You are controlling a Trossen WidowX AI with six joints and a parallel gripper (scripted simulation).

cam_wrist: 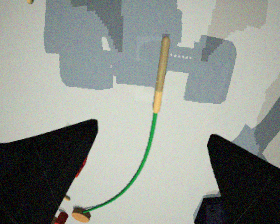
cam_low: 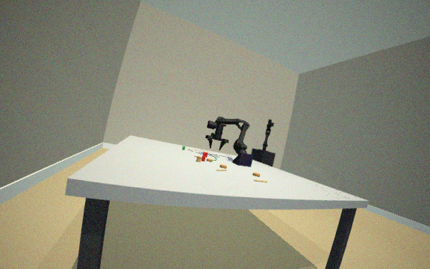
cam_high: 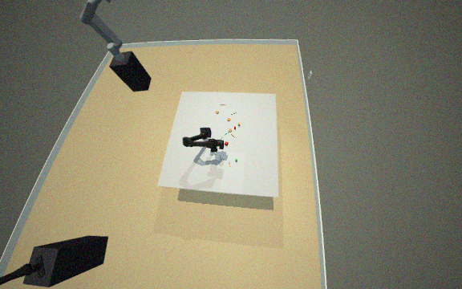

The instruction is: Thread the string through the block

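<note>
My gripper tip is 11 cm short of the red block, 7 cm to the right of it and 5 cm above it. From my gripper tip the other things lie so: round wooden button: 24 cm to the left, 16 cm ahead, 5 cm below; then green object: 21 cm ahead, 14 cm to the right, 5 cm below.
</note>
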